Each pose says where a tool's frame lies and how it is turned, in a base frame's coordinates. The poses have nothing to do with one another.
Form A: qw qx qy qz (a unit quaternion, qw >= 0); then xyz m.
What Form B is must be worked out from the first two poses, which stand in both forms.
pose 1, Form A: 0.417 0.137 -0.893 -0.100 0.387 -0.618 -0.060
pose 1, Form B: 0.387 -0.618 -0.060 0.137 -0.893 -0.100 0.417
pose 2, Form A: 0.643 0.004 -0.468 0.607 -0.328 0.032 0.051
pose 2, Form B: -0.328 0.032 0.051 0.004 -0.468 0.607 0.643
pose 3, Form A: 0.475 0.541 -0.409 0.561 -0.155 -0.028 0.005
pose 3, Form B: -0.155 -0.028 0.005 0.541 -0.409 0.561 0.475
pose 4, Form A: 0.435 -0.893 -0.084 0.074 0.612 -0.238 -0.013
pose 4, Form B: 0.612 -0.238 -0.013 -0.893 -0.084 0.074 0.435
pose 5, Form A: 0.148 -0.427 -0.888 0.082 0.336 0.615 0.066
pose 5, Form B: 0.336 0.615 0.066 -0.427 -0.888 0.082 0.148
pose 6, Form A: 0.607 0.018 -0.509 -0.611 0.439 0.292 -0.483
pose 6, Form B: 0.439 0.292 -0.483 0.018 -0.509 -0.611 0.607
